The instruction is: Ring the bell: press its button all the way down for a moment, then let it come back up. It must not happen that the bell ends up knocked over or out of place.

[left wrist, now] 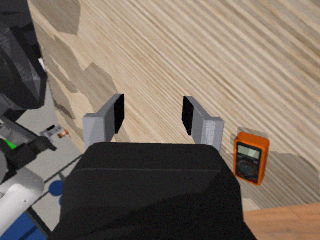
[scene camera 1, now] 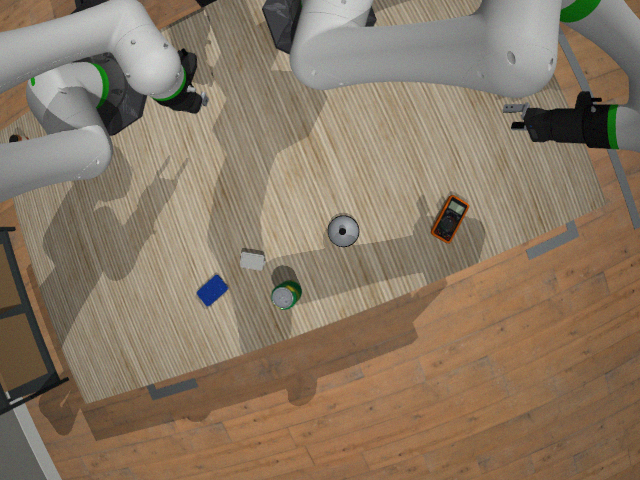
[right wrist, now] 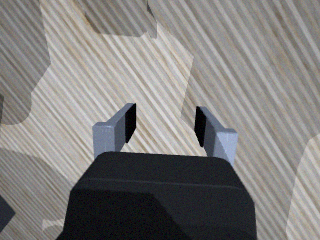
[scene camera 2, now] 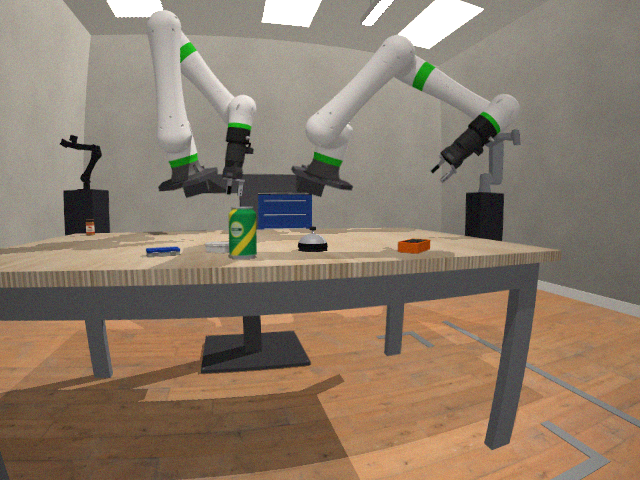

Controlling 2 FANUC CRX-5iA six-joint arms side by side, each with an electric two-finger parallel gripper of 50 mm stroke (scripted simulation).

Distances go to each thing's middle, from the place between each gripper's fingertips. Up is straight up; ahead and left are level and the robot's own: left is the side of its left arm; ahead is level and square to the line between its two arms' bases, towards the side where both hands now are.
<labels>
Right now the bell (scene camera 1: 349, 224) is 420 mm ahead of my right hand (scene camera 2: 233, 195), 280 mm to the left of it and 140 mm below it.
Right now my left hand (scene camera 1: 508, 117) is 17 cm short of the bell, 47 cm to the left of it and 21 cm above it.
</labels>
